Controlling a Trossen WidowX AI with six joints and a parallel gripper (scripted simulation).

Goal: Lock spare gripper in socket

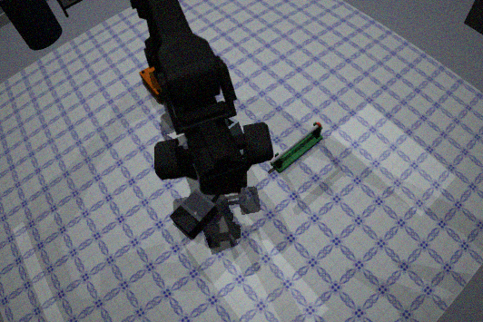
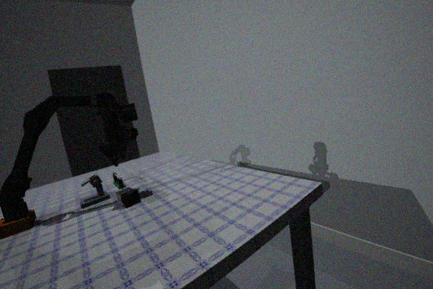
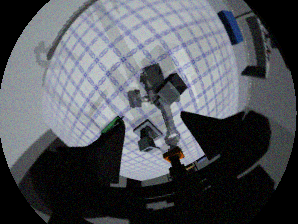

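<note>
The dark spare gripper lies 10 mm behind my gripper tip, 70 mm to the right of it and 120 mm below it. Also, from my gripper tip: green cradle (30 mm behind, 200 mm to the left, 120 mm below); then socket (130 mm behind, 70 mm to the left, 90 mm below).
</note>
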